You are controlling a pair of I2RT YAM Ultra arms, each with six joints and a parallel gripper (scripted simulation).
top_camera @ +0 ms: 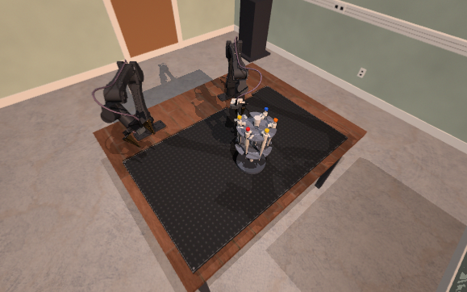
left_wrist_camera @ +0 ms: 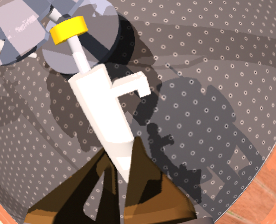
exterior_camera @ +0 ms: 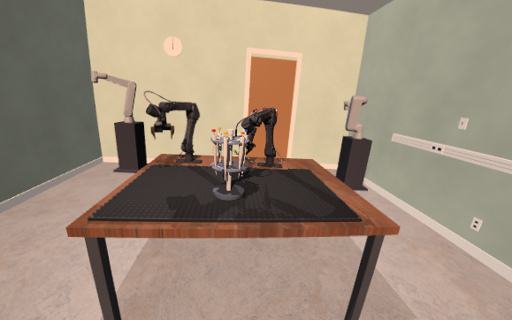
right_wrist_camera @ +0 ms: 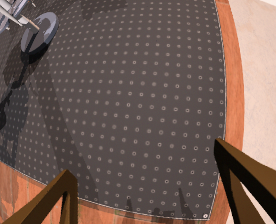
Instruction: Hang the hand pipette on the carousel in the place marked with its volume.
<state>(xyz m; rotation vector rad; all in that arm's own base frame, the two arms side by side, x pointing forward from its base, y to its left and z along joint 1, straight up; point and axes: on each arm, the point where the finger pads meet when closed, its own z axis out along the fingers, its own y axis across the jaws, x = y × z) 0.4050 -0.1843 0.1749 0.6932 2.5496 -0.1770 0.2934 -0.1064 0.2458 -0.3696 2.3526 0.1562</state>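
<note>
My left gripper is now 2 cm past the pipette and 1 cm above it.
</note>
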